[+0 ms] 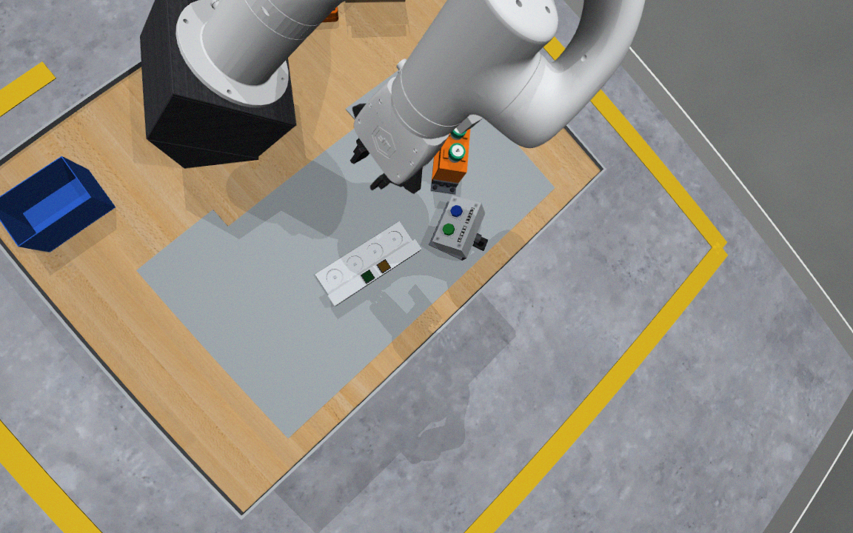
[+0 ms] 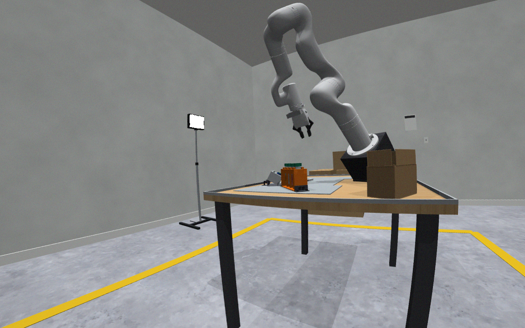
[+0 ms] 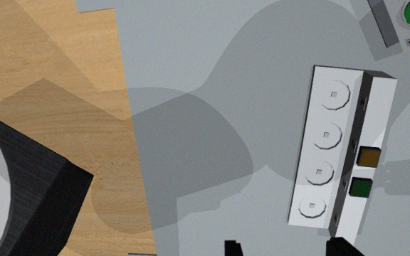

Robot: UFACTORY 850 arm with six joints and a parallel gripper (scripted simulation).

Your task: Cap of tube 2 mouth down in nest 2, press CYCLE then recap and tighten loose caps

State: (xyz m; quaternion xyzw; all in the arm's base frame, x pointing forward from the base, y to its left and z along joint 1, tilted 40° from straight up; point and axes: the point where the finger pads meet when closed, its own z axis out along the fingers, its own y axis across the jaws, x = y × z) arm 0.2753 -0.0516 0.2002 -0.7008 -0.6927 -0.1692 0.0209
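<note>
The green-rimmed cap is 8 cm behind my hand, 27 cm to the left of it and 18 cm below it. Also, from my hand: blue cycle key (10 cm ahead, 16 cm to the left, 23 cm below); key housing (13 cm ahead, 14 cm to the left, 24 cm below); green ready key (13 cm ahead, 12 cm to the left, 23 cm below).
</note>
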